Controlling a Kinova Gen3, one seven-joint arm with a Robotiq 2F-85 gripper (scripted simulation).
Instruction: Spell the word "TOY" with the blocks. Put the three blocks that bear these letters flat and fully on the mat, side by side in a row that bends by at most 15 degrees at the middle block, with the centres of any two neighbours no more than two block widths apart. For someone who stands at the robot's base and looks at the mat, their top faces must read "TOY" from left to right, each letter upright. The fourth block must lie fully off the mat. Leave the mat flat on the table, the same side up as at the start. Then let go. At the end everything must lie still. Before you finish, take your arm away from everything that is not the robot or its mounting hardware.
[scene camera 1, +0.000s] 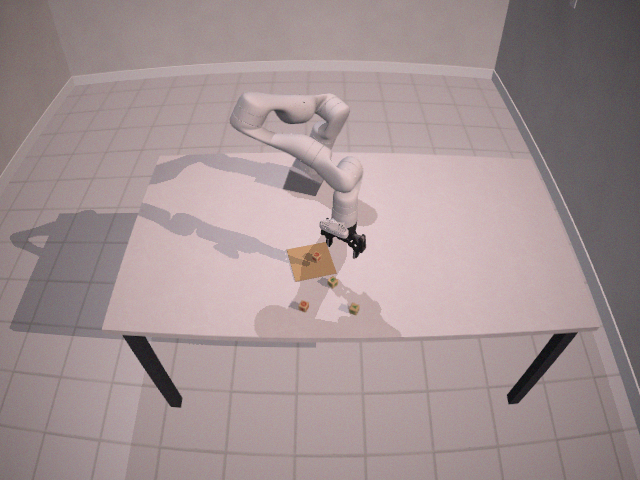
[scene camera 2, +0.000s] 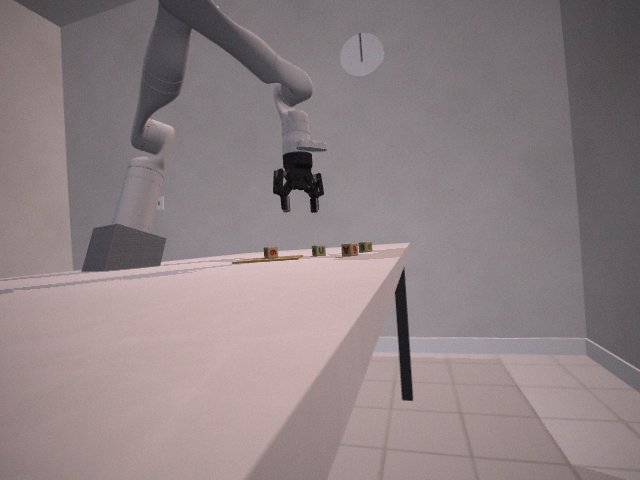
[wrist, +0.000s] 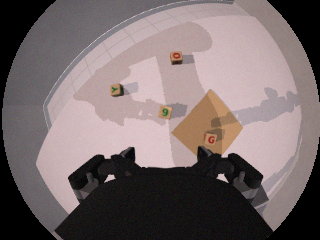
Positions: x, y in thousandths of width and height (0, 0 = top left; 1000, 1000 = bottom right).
Scene:
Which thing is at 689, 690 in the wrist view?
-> My gripper.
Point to my gripper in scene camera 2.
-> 471, 443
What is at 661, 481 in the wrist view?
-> An orange mat.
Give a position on an orange mat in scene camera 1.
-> At 474, 557

